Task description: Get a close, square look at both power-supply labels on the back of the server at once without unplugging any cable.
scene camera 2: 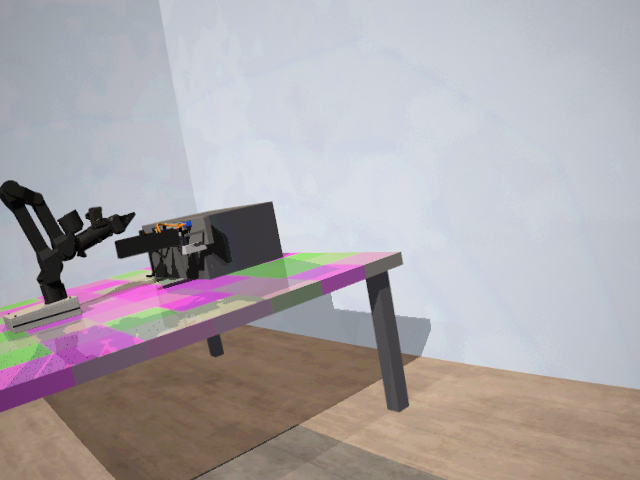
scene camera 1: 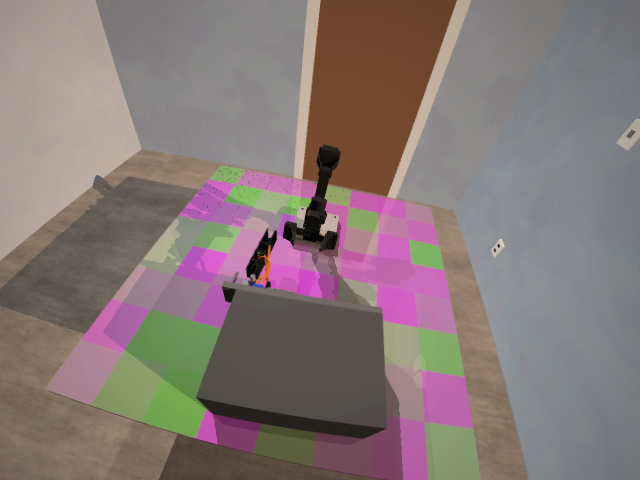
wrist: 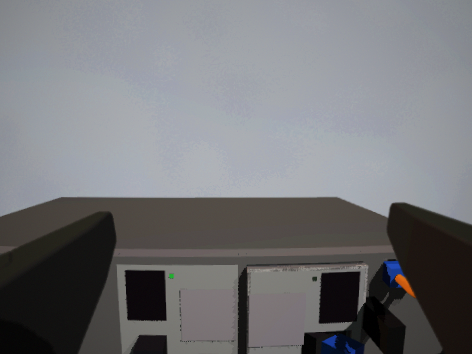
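Pixels of known places: gripper, fingertip midpoint: (scene camera 2: 130, 214) (scene camera 1: 306, 247) (wrist: 252, 222); arm's base, origin of the base link: (scene camera 2: 55, 300).
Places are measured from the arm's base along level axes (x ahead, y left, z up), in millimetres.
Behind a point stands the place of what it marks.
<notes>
The dark grey server (scene camera 1: 297, 356) {y 76, x 635, z 158 mm} (scene camera 2: 248, 237) {y -135, x 651, z 54 mm} (wrist: 215, 222) {y 54, x 575, z 158 mm} stands on the table. In the wrist view its back shows low down, with two pale power-supply units side by side. The left label (wrist: 207, 315) {y 52, x 451, z 115 mm} and right label (wrist: 276, 320) {y 3, x 444, z 114 mm} are pale pinkish rectangles near the bottom edge, below the view's middle. Both show nearly whole; no writing is readable. A green light (wrist: 171, 276) {y 77, x 449, z 144 mm} shows on the left unit; the right unit's small light (wrist: 314, 279) {y -23, x 446, z 144 mm} is dark. My gripper (scene camera 1: 310, 242) {y 24, x 309, z 212 mm} (scene camera 2: 132, 213) {y 24, x 309, z 212 mm} (wrist: 252, 222) {y 24, x 309, z 212 mm} is open and empty, held above the table behind the server's back.
A black cable arm (scene camera 1: 261, 253) {y -121, x 330, z 156 mm} (scene camera 2: 144, 243) {y -150, x 274, z 118 mm} sticks out from the server's back, with orange cables (scene camera 1: 267, 263) {y -99, x 337, z 119 mm} (scene camera 2: 173, 225) {y -82, x 409, z 149 mm} (wrist: 405, 286) {y -79, x 424, z 146 mm} along it. A blue connector (wrist: 342, 345) {y -44, x 437, z 98 mm} sits below the right unit's vent. The table (scene camera 1: 444, 397) {y 574, x 594, z -48 mm} (scene camera 2: 294, 297) {y -642, x 445, z -67 mm} has a pink and green checked top.
</notes>
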